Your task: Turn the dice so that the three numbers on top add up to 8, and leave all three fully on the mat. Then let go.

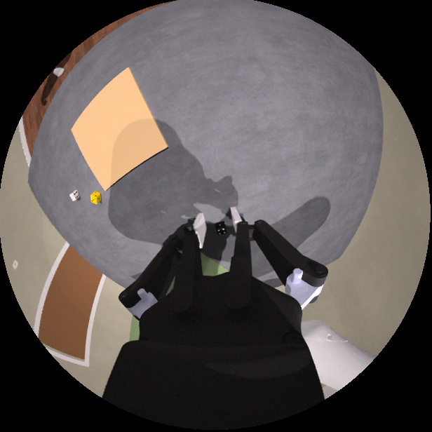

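Note:
My gripper (217,217) is open, with a gap between its two pale fingertips. A black die (221,228) with white pips shows in the gap between the fingertips, low on the grey table in the gripper's shadow; neither finger holds it. A yellow die (95,197) with dark pips lies on the table just off the near left corner of the orange mat. A white die (74,195) with dark pips lies left of the yellow one, apart from it. The orange mat (114,120) lies at the upper left and no die is on it. The pips on top are too small to read surely.
The grey table (280,100) has a rounded edge, close to the white die on the left. A green surface (212,265) shows partly beneath the gripper. A pale arm part (335,350) is at the lower right. The gripper's shadow falls across part of the mat.

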